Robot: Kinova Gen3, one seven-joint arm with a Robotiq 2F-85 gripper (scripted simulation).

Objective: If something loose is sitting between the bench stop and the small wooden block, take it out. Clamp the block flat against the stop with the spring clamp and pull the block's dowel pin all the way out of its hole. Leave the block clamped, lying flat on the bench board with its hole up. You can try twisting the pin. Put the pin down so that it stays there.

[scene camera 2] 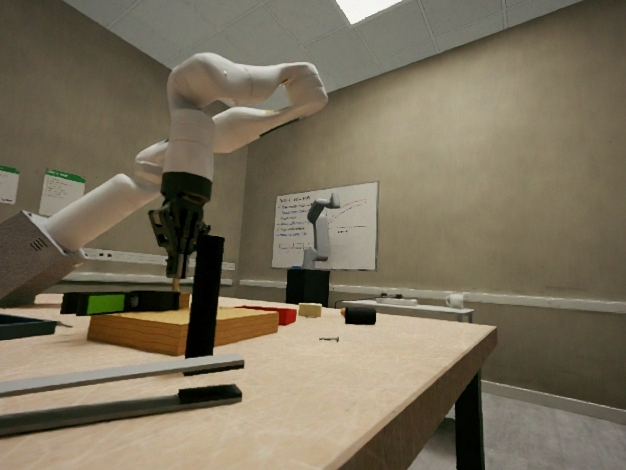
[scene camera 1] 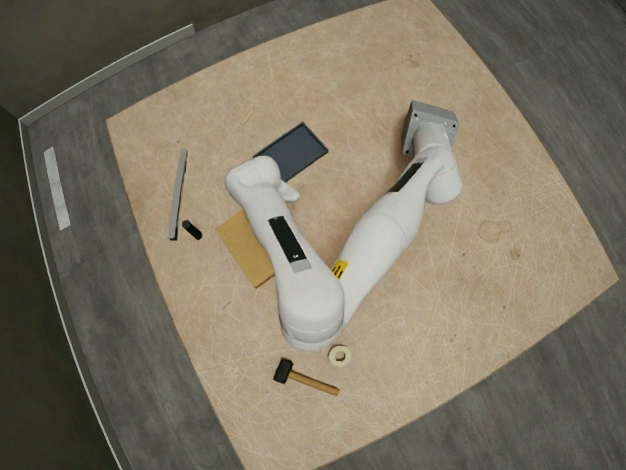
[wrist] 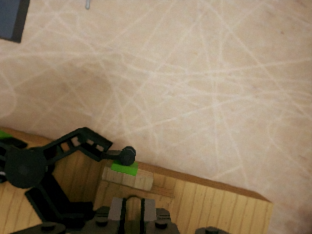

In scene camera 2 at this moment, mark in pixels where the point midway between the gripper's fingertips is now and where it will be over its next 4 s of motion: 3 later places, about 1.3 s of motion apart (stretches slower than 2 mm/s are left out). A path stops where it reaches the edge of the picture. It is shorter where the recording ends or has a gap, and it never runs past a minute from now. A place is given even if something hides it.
The gripper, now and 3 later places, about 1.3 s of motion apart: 176, 278; 178, 263; 204, 265; 261, 268
